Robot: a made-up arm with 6 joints. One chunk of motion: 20 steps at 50 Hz.
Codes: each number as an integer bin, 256 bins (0 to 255) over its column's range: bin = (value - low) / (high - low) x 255, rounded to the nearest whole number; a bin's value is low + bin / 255 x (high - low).
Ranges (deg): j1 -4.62..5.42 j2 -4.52..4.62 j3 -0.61..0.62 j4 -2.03..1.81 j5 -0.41..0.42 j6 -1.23..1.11
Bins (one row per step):
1: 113 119 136 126 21 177
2: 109 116 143 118 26 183
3: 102 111 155 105 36 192
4: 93 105 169 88 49 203
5: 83 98 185 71 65 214
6: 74 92 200 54 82 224
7: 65 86 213 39 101 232
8: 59 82 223 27 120 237
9: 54 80 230 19 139 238
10: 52 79 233 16 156 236
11: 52 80 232 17 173 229
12: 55 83 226 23 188 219
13: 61 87 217 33 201 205
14: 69 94 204 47 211 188
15: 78 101 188 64 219 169
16: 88 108 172 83 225 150
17: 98 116 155 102 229 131
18: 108 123 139 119 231 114
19: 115 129 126 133 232 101
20: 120 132 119 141 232 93
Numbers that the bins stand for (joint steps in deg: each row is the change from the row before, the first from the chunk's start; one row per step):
1: -0.171 -0.255 0.046 -0.133 -0.342 0.394
2: -0.328 -0.362 0.080 -0.253 -0.325 0.449
3: -0.604 -0.541 0.138 -0.449 -0.293 0.532
4: -0.958 -0.756 0.205 -0.705 -0.251 0.633
5: -1.352 -1.007 0.282 -0.961 -0.198 0.734
6: -1.706 -1.222 0.355 -1.217 -0.143 0.826
7: -2.061 -1.437 0.417 -1.443 -0.081 0.899
8: -2.297 -1.581 0.466 -1.623 -0.019 0.945
9: -2.494 -1.653 0.499 -1.744 0.042 0.954
10: -2.573 -1.688 0.514 -1.789 0.098 0.936
11: -2.573 -1.653 0.509 -1.774 0.153 0.871
12: -2.455 -1.545 0.480 -1.684 0.202 0.780
13: -2.218 -1.402 0.437 -1.533 0.244 0.651
14: -1.903 -1.151 0.374 -1.322 0.277 0.495
15: -1.549 -0.900 0.297 -1.066 0.303 0.321
16: -1.155 -0.649 0.220 -0.780 0.322 0.146
17: -0.761 -0.362 0.138 -0.494 0.335 -0.028
18: -0.368 -0.111 0.060 -0.238 0.342 -0.184
19: -0.092 0.104 -0.002 -0.027 0.345 -0.303
20: 0.105 0.211 -0.036 0.093 0.345 -0.377

